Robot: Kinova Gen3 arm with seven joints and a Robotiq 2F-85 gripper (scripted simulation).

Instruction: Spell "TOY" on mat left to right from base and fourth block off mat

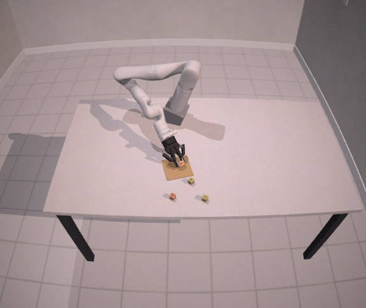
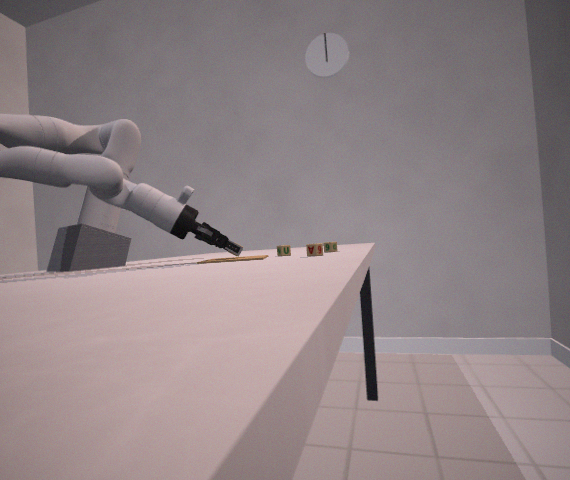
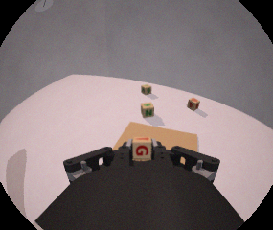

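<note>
Now: the mat 1 cm ahead of my hand, 1 cm to the right of it and 3 cm below it.
</note>
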